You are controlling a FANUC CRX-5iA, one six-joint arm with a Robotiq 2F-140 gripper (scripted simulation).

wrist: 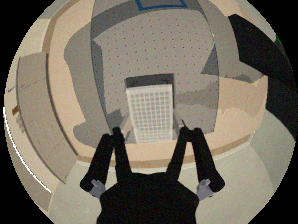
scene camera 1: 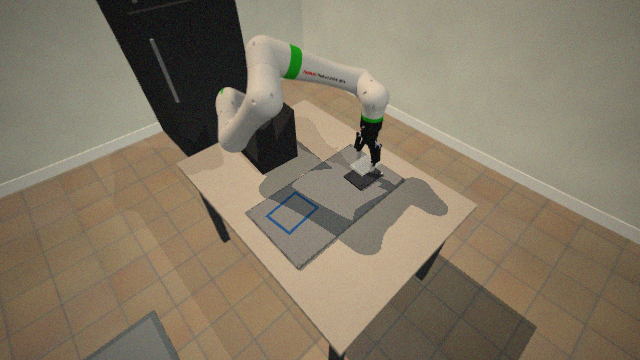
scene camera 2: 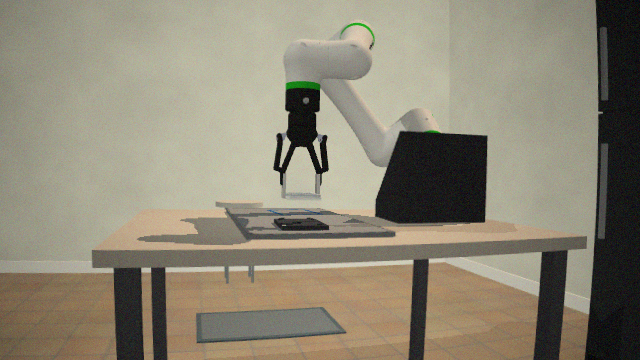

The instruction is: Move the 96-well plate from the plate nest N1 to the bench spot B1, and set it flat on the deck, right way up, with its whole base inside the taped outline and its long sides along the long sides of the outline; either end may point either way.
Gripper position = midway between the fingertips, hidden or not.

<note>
I see my gripper [scene camera 2: 300, 198] and a white 96-well plate [wrist: 145, 118].
My gripper shows as well in the wrist view [wrist: 151, 116].
</note>
